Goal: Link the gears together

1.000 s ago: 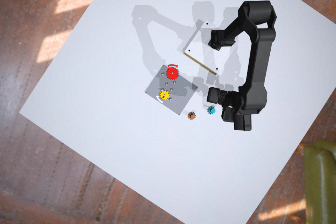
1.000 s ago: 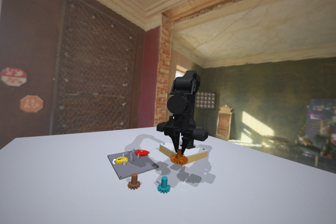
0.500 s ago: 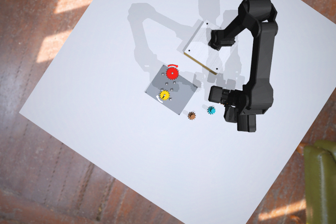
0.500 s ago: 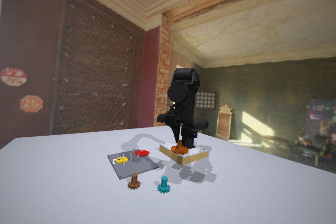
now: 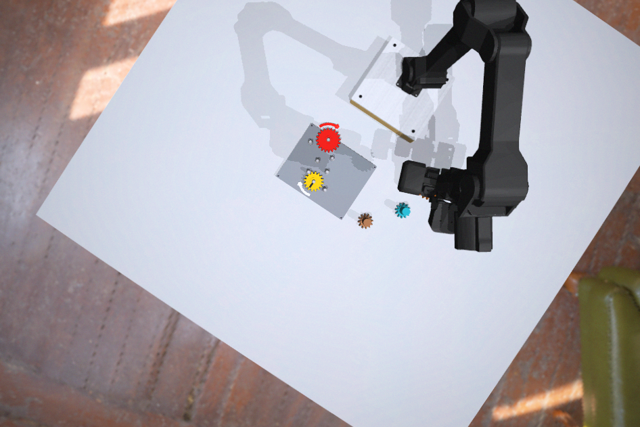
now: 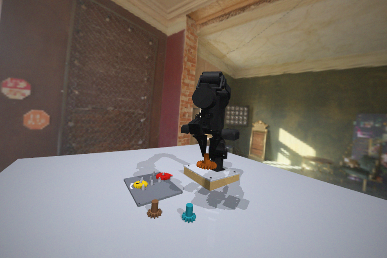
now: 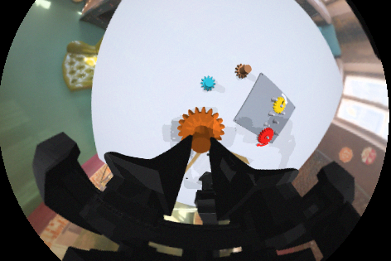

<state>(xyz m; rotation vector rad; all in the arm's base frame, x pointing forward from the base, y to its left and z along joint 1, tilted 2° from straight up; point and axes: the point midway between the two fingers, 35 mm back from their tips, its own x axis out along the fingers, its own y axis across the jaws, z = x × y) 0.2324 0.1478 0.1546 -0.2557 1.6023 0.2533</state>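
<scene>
Now: gripper tip 130 mm short of the yellow gear, 230 mm to the left of it and 150 mm above it. The rest, counted from my gripper tip: brown gear: 150 mm ahead, 60 mm to the right, 150 mm below; orange gear: 10 mm below; teal gear: 70 mm ahead, 10 mm to the left, 150 mm below.
</scene>
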